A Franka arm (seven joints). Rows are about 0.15 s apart.
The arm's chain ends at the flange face. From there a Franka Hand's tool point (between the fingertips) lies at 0.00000 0.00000 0.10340 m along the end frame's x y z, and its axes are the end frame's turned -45 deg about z.
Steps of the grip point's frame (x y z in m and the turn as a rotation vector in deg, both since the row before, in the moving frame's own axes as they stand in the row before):
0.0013 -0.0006 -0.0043 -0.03 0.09 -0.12
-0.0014 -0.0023 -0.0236 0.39 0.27 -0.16
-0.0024 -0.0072 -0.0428 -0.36 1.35 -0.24
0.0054 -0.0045 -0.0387 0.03 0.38 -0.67
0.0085 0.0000 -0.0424 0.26 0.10 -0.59
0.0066 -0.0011 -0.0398 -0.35 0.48 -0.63
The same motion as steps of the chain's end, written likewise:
0.0003 -0.0013 -0.0043 0.04 0.08 -0.12
-0.0025 0.0002 -0.0236 0.47 -0.08 -0.16
-0.0090 -0.0021 -0.0428 0.70 1.21 -0.24
0.0002 -0.0065 -0.0387 0.29 0.25 -0.67
0.0062 -0.0056 -0.0424 0.25 -0.11 -0.59
0.0028 -0.0053 -0.0398 0.09 0.59 -0.63

